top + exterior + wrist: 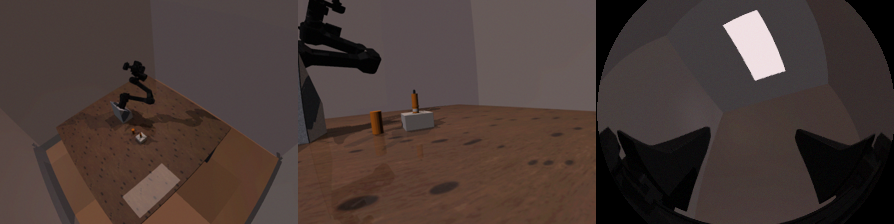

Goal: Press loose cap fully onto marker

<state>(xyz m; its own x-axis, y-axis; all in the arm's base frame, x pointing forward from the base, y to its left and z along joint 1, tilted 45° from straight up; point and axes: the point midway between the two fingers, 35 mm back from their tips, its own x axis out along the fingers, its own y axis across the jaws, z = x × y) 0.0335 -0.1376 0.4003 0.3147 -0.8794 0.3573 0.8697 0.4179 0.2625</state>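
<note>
The orange cap is 540 mm below my gripper tip, 220 mm to the right of it and 170 mm ahead of it. Also, from my gripper tip: white holder block: 550 mm below, 270 mm ahead, 210 mm to the right.
</note>
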